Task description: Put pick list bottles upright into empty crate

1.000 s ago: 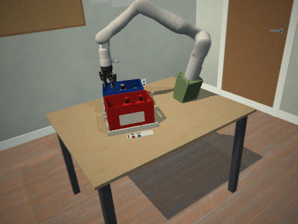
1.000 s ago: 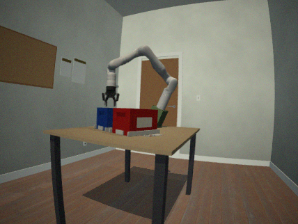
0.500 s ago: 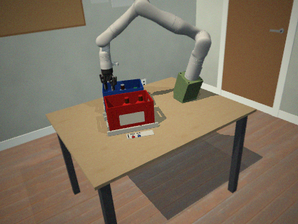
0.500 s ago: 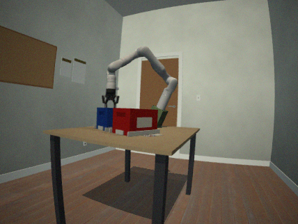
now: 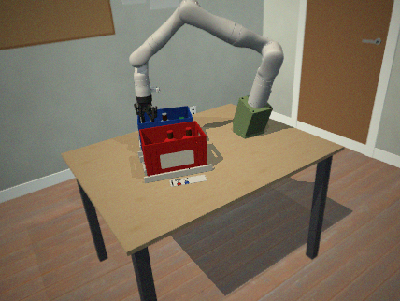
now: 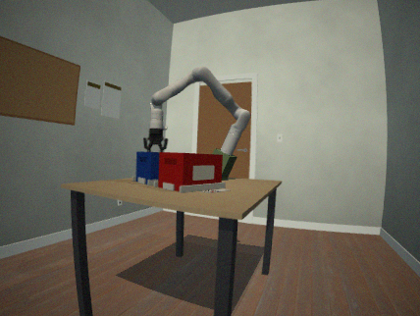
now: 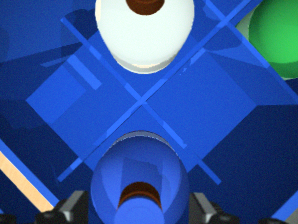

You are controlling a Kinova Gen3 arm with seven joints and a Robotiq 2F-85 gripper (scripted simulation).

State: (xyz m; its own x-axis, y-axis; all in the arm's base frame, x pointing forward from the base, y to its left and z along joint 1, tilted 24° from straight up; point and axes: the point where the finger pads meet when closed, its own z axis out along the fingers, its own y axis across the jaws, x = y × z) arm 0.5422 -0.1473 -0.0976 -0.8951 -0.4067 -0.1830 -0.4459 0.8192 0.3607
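Right now the blue-label bottle is 80 mm below my hand. Round my hand: blue crate: 100 mm behind, 10 mm to the right, 80 mm below; then green-label bottle: 160 mm behind, 60 mm to the left, 80 mm below; then white-label bottle: 110 mm behind, 60 mm to the right, 80 mm below.
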